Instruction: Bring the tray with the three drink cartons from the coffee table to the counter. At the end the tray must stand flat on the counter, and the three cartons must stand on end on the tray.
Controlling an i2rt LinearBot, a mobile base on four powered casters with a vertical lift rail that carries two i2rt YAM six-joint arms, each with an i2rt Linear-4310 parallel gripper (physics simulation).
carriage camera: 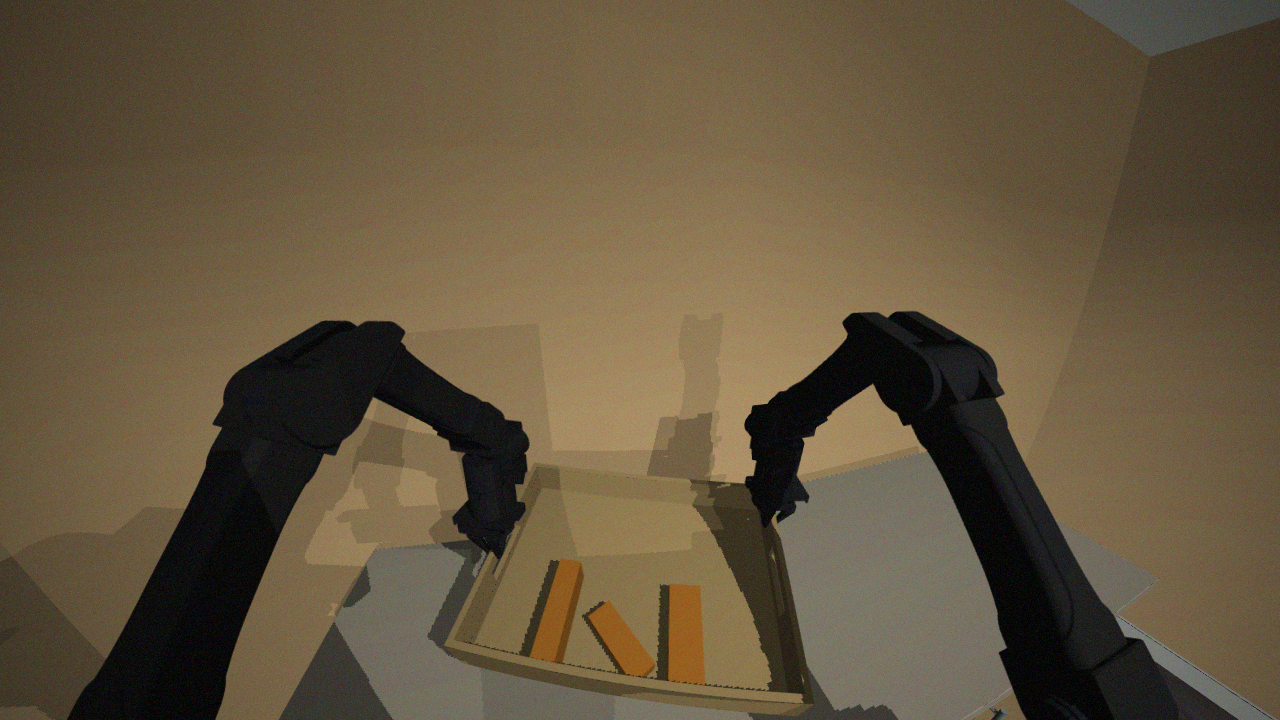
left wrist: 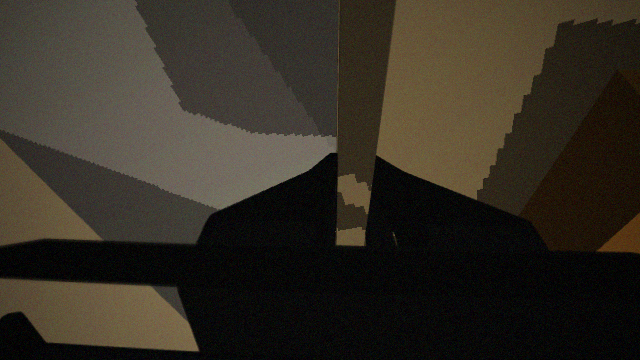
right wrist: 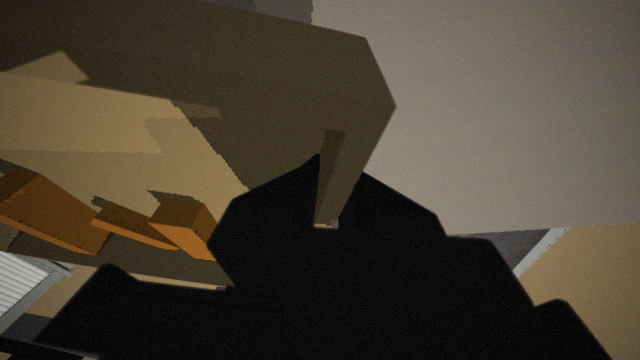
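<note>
The tan tray hangs between my two grippers over the grey counter top. My left gripper is shut on the tray's left rim, which shows as a thin wall between the fingers in the left wrist view. My right gripper is shut on the right rim near the far corner, as the right wrist view also shows. Three orange cartons are inside the tray: left, middle at a slant, right. I cannot tell whether they stand or lie.
A tan wall rises close behind the counter, and another wall closes the right side. The counter's front edge runs at the lower right. A white slatted panel shows low in the right wrist view.
</note>
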